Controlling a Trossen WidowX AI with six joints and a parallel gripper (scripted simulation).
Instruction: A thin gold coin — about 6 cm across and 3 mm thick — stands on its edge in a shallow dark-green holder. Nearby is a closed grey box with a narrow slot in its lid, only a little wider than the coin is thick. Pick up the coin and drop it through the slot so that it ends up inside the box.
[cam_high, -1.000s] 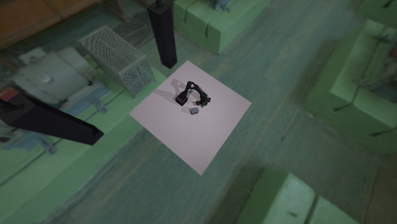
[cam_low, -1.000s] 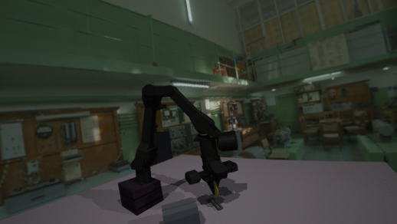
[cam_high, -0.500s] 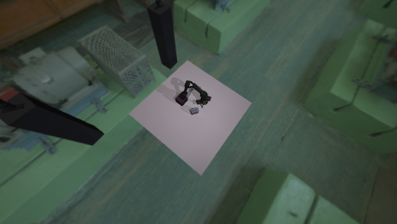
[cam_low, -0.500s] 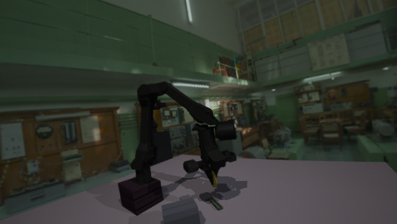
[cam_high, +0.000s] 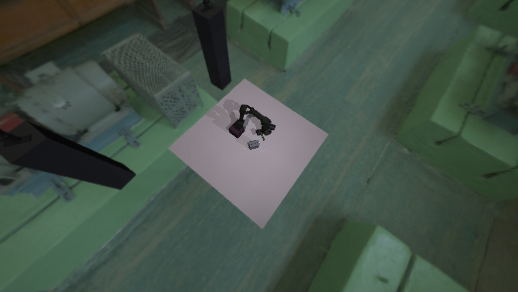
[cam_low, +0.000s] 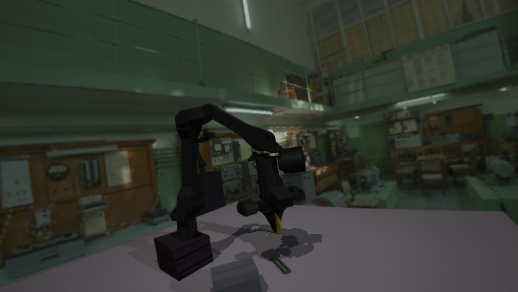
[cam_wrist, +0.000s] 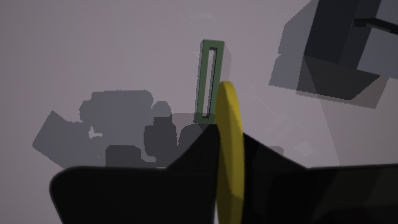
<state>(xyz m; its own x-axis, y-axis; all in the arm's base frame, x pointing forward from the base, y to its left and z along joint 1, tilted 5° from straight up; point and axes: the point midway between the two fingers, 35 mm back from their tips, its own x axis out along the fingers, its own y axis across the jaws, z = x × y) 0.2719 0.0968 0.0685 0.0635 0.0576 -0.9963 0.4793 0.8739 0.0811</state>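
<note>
Right now my gripper tip is 2 cm below the gold coin.
</note>
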